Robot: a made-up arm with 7 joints.
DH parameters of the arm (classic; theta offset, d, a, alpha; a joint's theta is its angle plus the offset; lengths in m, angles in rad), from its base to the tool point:
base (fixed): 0 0 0 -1.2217
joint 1: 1.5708 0 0 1.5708
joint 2: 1.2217 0 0 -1.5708
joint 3: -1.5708 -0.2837 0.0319 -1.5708
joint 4: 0 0 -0.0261 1.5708
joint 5: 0 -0.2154 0 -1.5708
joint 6: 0 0 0 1.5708
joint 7: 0 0 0 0
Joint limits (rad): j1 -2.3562..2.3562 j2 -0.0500..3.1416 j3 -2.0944..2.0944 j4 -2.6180..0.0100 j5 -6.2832..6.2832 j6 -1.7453..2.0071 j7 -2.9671..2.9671
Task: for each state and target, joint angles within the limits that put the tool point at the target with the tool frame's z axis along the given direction. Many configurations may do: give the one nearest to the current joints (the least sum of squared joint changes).
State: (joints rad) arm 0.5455 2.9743 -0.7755 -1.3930 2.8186 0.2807 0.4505
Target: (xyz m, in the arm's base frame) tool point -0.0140 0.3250 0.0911 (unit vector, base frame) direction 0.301 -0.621 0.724
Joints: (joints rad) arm 0.2914 2.6390 -1.5958 -1.9203 2.8285 0.0280 0.4505
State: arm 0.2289 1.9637 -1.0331 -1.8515 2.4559 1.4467 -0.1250
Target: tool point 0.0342 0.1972 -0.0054 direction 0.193 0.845 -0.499
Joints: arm 0.4144 2.5796 -1.1965 -2.5990 2.9977 1.9933 -0.1250
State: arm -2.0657 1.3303 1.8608 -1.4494 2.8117 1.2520 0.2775
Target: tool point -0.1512 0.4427 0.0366 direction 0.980 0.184 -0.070
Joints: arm -1.9942 1.9108 1.8014 -0.9712 2.2140 1.0609 0.2775
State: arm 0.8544 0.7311 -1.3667 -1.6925 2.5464 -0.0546 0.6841
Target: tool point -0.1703 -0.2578 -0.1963 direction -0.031 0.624 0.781
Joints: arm 1.2585 0.0723 -1.4119 -1.7596 2.5113 -0.6877 0.6841
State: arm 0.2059 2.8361 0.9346 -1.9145 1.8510 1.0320 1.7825
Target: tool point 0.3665 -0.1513 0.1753 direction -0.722 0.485 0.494
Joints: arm 0.8620 3.1416 1.2462 -1.3037 1.8428 0.4676 1.7825
